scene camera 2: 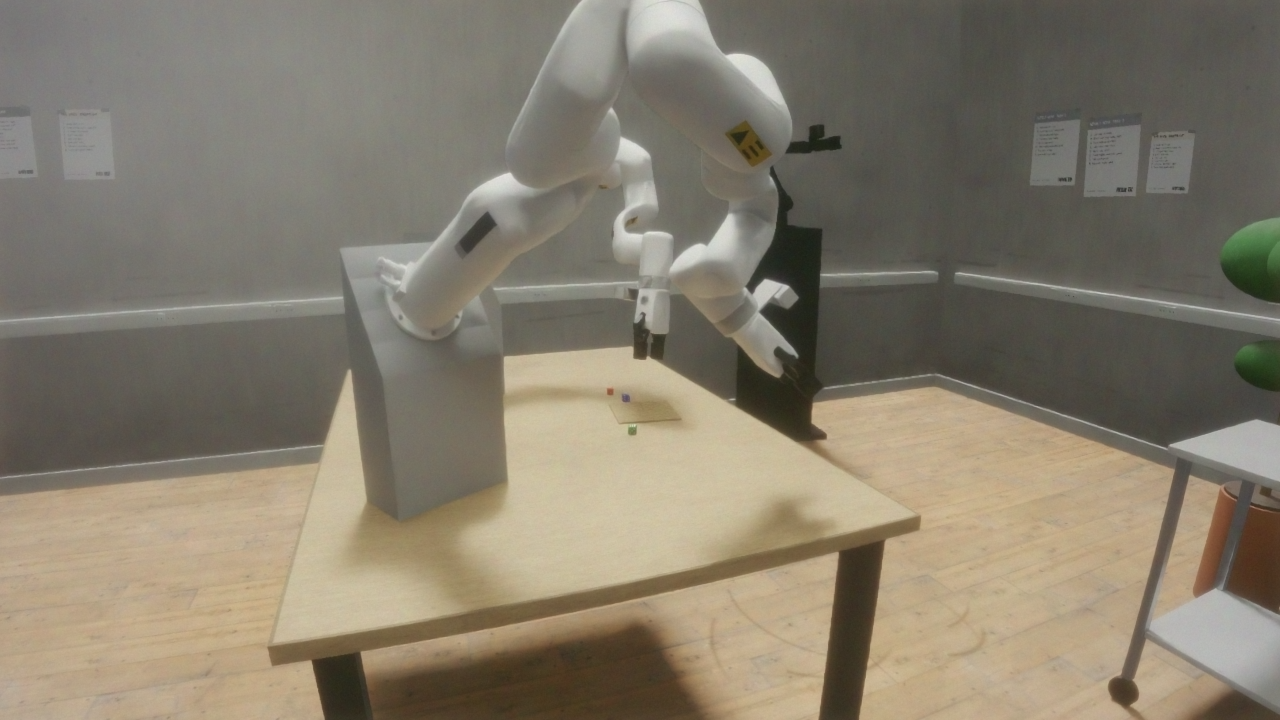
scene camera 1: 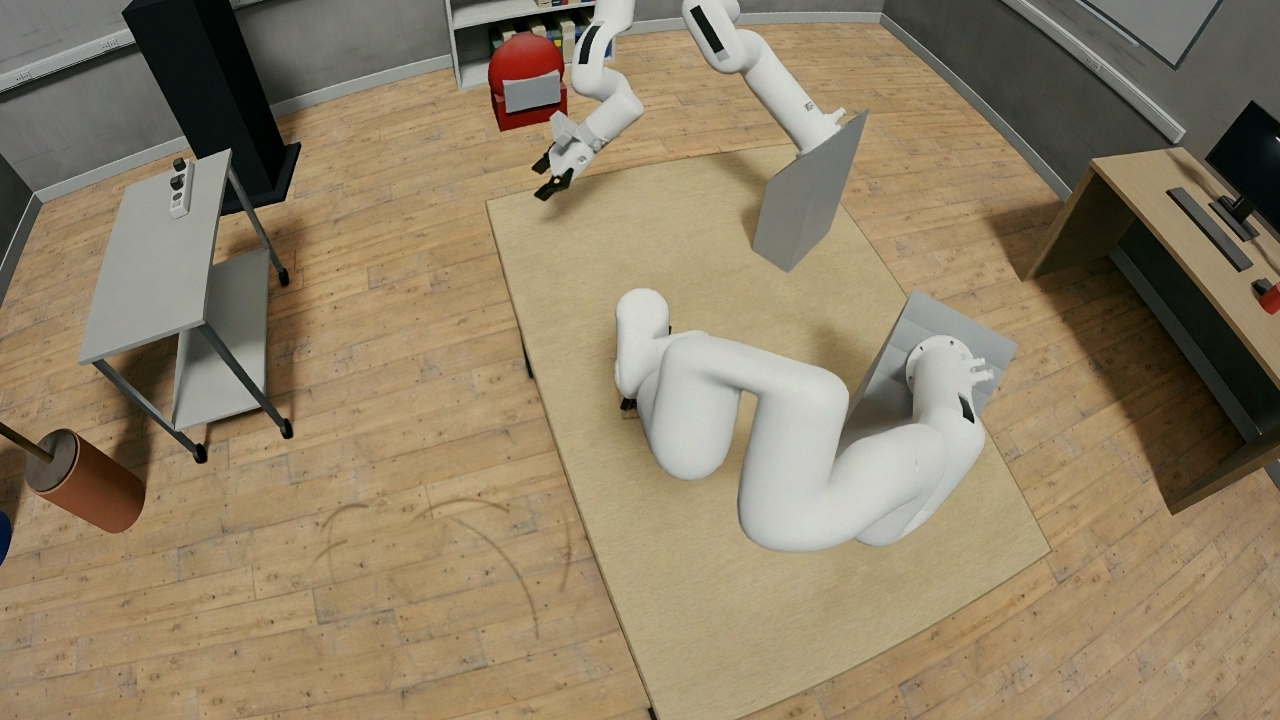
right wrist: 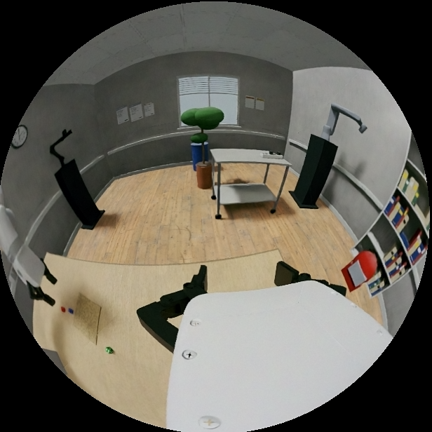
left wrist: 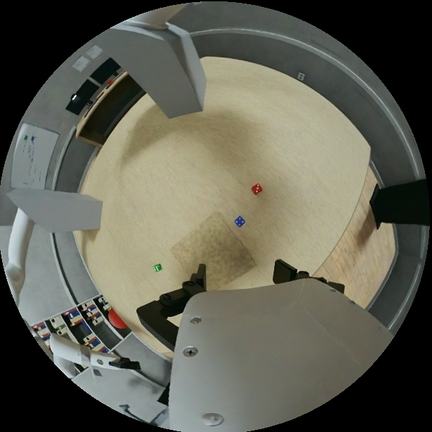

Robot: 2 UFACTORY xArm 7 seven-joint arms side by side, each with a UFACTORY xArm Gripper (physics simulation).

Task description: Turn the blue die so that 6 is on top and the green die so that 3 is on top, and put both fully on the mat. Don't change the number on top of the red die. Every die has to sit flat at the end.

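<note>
The red die (scene camera 2: 610, 391) (left wrist: 257, 189) (right wrist: 63, 309) lies on the table, three pips on its top. The blue die (scene camera 2: 625, 397) (left wrist: 239, 221) (right wrist: 71, 311) lies just off the mat (scene camera 2: 648, 412) (left wrist: 215, 247) (right wrist: 87, 317), its top seemingly showing four. The green die (scene camera 2: 631, 429) (left wrist: 157, 267) (right wrist: 109, 350) lies off the mat's other side; I cannot read its top surely. My left gripper (scene camera 1: 647, 368) (scene camera 2: 648, 347) (left wrist: 241, 273) (right wrist: 54, 292) is open and empty above the mat area; its arm hides the dice in scene camera 1. My right gripper (scene camera 1: 543, 178) (scene camera 2: 802, 376) (right wrist: 242, 275) is open and empty near the table's end.
The table (scene camera 1: 805, 626) (scene camera 2: 572, 537) carries two grey arm pedestals (scene camera 1: 810, 201) (scene camera 2: 429, 420). The left arm's bent links reach over the table in scene camera 1. A grey trolley (scene camera 1: 156, 259) and a desk (scene camera 1: 1181, 241) stand on the floor apart from the table.
</note>
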